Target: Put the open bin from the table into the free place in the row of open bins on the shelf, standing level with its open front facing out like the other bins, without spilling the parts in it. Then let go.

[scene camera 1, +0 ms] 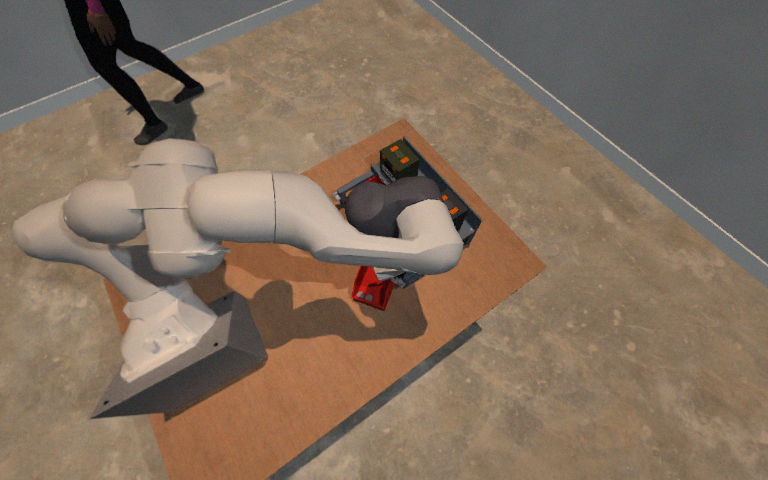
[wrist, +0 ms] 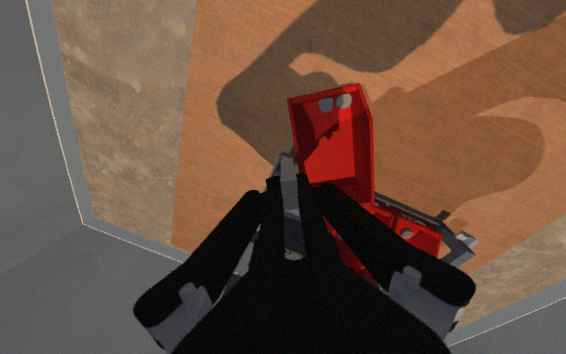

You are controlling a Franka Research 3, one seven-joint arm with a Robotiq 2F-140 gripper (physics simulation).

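Note:
The red open bin [scene camera 1: 373, 289] [wrist: 336, 140] stands on the wooden table top [scene camera 1: 312, 371] [wrist: 226, 114], close against the front of the grey shelf [scene camera 1: 472, 223] [wrist: 462, 241]. Two grey round parts [wrist: 334, 102] [scene camera 1: 363, 295] lie at its far end. My gripper [wrist: 287, 169] is shut with nothing between the fingers. Its closed tips are just left of the bin's near wall, above the shelf's grey frame. In the scene view the gripper is hidden under the arm's wrist. Other red bins [wrist: 418, 232] sit in a row on the shelf.
A green crate [scene camera 1: 398, 157] with orange marks stands on top of the shelf. The robot's base [scene camera 1: 167, 361] is on the table's left side. A person [scene camera 1: 115, 56] walks on the floor at the far left. The arm covers most of the shelf.

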